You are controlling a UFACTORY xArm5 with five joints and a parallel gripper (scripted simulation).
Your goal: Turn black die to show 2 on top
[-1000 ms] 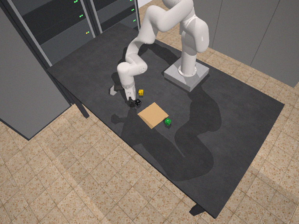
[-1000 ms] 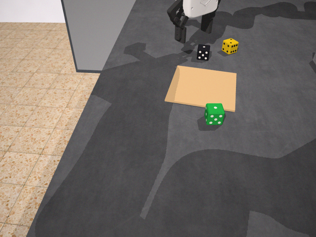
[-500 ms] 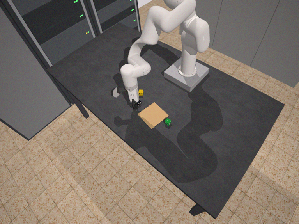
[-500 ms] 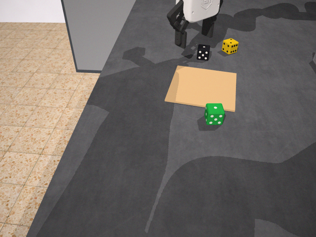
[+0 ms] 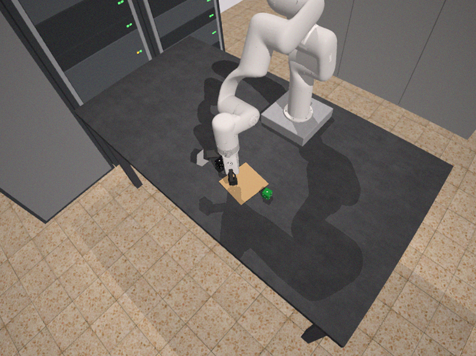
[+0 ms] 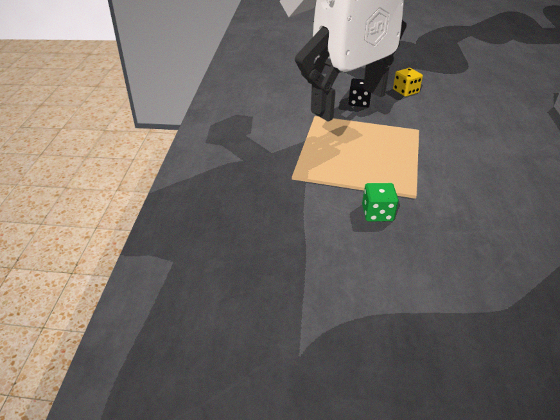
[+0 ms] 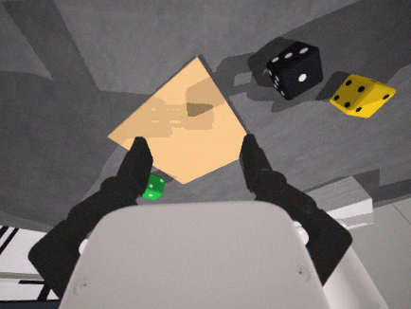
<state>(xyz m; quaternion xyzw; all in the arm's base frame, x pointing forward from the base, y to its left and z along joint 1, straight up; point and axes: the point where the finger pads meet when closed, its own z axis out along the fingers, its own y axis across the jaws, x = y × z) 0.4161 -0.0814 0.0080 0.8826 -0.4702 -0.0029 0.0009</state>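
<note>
The tan mat is 60 mm below my hand, 40 mm to the left of it and 10 mm behind it. Also, from my hand: yellow die (120 mm to the right, 120 mm behind, 40 mm below); then black die (90 mm to the right, 40 mm below, 40 mm behind); then green die (150 mm to the left, 40 mm below).
</note>
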